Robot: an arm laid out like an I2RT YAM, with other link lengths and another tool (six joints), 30 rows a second.
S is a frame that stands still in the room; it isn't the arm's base.
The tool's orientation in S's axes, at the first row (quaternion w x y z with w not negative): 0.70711, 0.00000, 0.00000, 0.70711
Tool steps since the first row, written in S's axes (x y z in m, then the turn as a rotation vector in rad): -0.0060, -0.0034, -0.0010, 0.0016, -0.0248, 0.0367; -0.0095, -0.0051, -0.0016, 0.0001, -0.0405, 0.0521; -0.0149, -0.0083, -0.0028, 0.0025, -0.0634, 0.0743; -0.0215, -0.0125, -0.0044, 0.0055, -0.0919, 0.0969; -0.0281, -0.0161, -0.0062, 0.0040, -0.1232, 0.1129; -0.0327, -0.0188, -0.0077, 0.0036, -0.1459, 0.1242; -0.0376, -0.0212, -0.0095, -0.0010, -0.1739, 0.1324; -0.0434, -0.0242, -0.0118, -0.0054, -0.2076, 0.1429; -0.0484, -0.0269, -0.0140, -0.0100, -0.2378, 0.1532; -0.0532, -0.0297, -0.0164, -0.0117, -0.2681, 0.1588; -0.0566, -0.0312, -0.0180, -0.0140, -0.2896, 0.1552
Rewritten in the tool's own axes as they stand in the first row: -0.0034, 0.0060, -0.0010, -0.0248, -0.0016, 0.0367; -0.0051, 0.0095, -0.0016, -0.0405, -0.0001, 0.0521; -0.0083, 0.0149, -0.0028, -0.0634, -0.0025, 0.0743; -0.0125, 0.0215, -0.0044, -0.0919, -0.0055, 0.0969; -0.0161, 0.0281, -0.0062, -0.1232, -0.0040, 0.1129; -0.0188, 0.0327, -0.0077, -0.1459, -0.0036, 0.1242; -0.0212, 0.0376, -0.0095, -0.1739, 0.0010, 0.1324; -0.0242, 0.0434, -0.0118, -0.2076, 0.0054, 0.1429; -0.0269, 0.0484, -0.0140, -0.2378, 0.0100, 0.1532; -0.0297, 0.0532, -0.0164, -0.2681, 0.0117, 0.1588; -0.0312, 0.0566, -0.0180, -0.2896, 0.0140, 0.1552
